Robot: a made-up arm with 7 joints.
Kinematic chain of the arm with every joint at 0, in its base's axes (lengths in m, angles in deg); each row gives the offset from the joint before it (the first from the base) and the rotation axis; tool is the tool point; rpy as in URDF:
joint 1: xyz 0 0 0 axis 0.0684 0.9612 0.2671
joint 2: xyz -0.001 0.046 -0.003 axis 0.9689 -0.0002 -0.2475
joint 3: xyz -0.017 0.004 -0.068 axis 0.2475 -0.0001 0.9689
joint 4: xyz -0.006 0 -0.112 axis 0.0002 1 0
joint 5: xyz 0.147 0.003 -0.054 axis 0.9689 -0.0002 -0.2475
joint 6: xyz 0.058 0 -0.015 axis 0.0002 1 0
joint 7: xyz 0.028 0 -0.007 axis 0.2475 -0.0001 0.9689
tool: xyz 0 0 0 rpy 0 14.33 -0.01
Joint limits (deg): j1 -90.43..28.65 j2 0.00..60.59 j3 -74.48..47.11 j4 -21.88..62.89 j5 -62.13..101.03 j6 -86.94..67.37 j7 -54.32..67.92
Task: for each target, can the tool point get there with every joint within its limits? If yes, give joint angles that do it. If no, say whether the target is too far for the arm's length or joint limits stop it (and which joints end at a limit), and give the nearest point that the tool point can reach.
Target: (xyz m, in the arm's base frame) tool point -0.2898 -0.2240 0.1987
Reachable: no: joint limits stop it (at a limit: joint 1, joint 2, joint 4) | nearest point 0.0579 -0.2012 0.0527 | short by 0.378 m
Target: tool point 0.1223 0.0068 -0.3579
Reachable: yes | joints -18.34 23.31 -59.58 41.61 6.24 -70.53 -33.12
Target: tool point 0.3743 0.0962 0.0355
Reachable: yes | joints -72.38 8.73 35.33 24.47 63.65 -60.68 20.12
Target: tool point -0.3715 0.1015 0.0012
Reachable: no: joint limits stop it (at a limit: joint 1, joint 3, joint 4, joint 6) | nearest point -0.2669 0.1838 -0.2645 | short by 0.297 m
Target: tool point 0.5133 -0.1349 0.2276
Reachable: no: too far | nearest point 0.3759 -0.0751 0.1201 | short by 0.184 m
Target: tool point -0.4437 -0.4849 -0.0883
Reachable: no: too far | nearest point -0.1473 -0.1726 -0.2531 | short by 0.461 m
